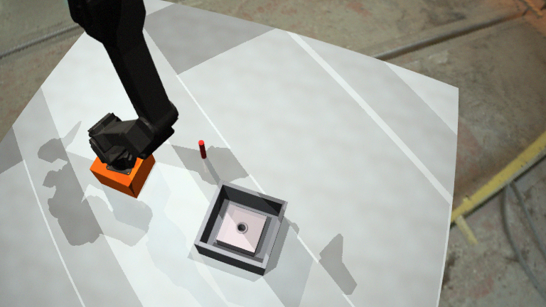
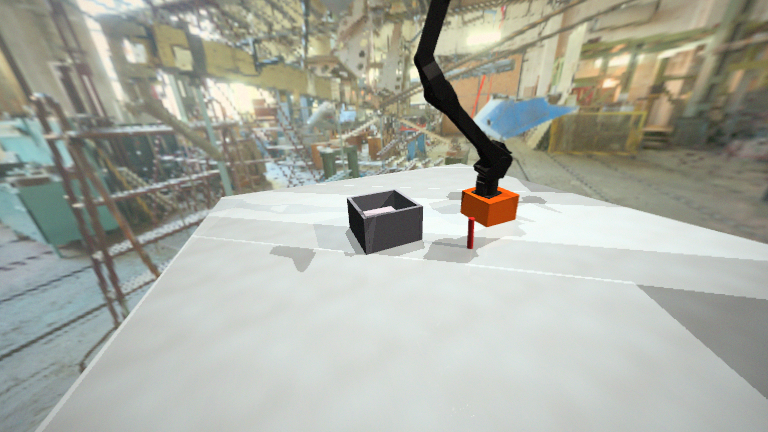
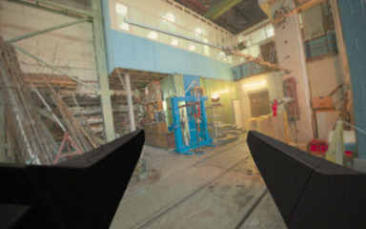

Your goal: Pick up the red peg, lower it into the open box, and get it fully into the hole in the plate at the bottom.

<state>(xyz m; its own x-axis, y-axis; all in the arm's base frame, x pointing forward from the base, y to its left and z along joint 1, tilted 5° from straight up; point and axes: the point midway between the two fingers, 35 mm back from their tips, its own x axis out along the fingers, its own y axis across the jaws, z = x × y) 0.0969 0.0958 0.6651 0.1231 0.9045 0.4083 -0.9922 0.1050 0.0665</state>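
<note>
Right now my gripper tip is 700 mm above the red peg, 60 mm to the left of it and 30 mm short of it. Round my gripper tip: grey box 720 mm below, 240 mm to the right, 170 mm ahead.
</note>
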